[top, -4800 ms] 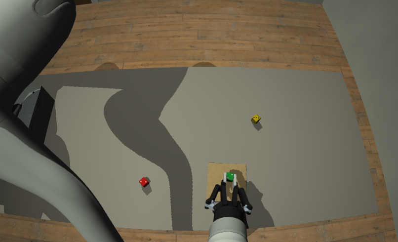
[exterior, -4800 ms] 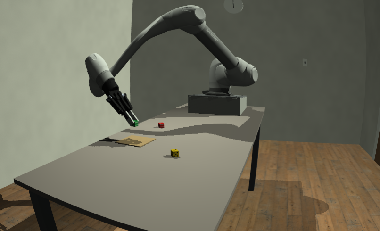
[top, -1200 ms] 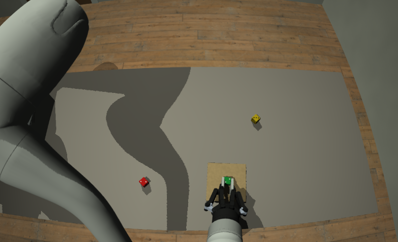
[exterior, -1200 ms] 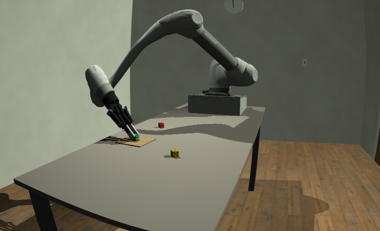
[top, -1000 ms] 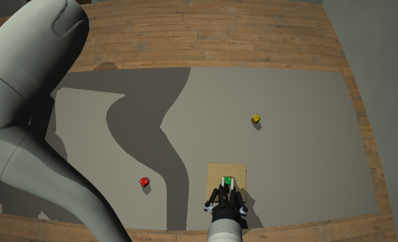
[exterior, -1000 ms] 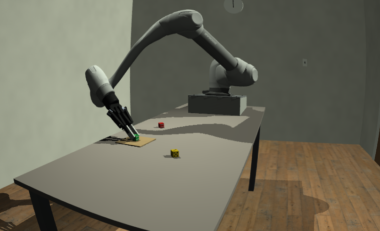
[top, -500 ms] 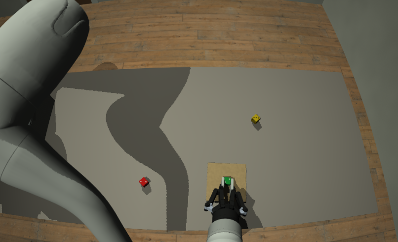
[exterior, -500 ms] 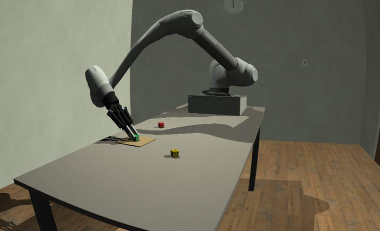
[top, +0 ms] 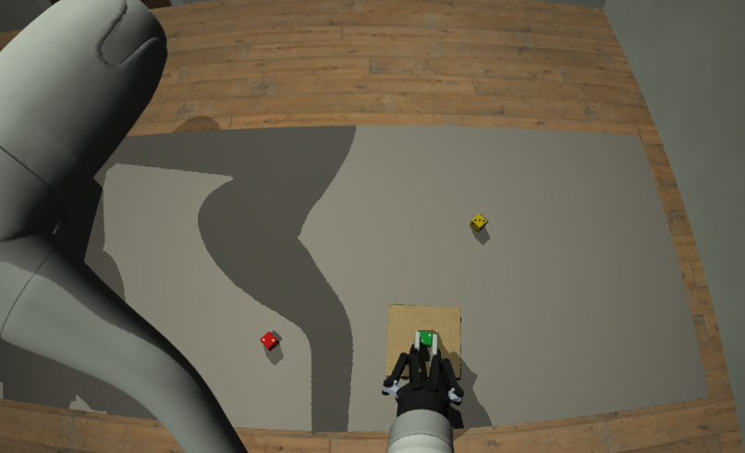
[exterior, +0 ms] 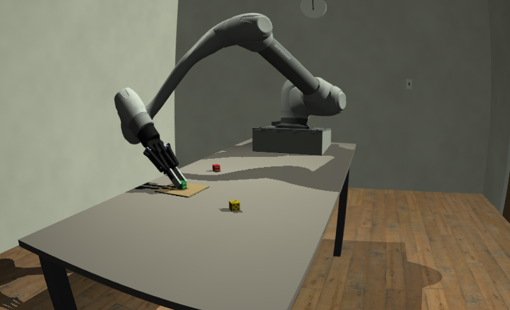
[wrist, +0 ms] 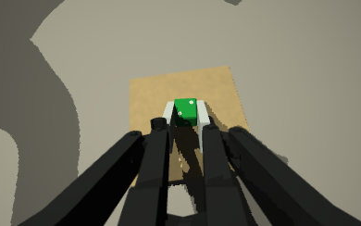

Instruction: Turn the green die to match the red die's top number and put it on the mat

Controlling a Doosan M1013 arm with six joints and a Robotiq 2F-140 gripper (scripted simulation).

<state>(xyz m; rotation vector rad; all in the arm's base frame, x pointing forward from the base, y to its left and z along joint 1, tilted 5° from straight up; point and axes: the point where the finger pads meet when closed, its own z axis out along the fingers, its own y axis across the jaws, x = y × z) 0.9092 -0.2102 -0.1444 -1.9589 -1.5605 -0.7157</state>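
The green die lies 20 mm to the left of my hand and 20 mm below it. Round my hand: tan mat (40 mm below, 20 mm to the left); red die (290 mm behind, 30 mm below, 20 mm to the left); yellow die (260 mm to the left, 130 mm ahead, 30 mm below).
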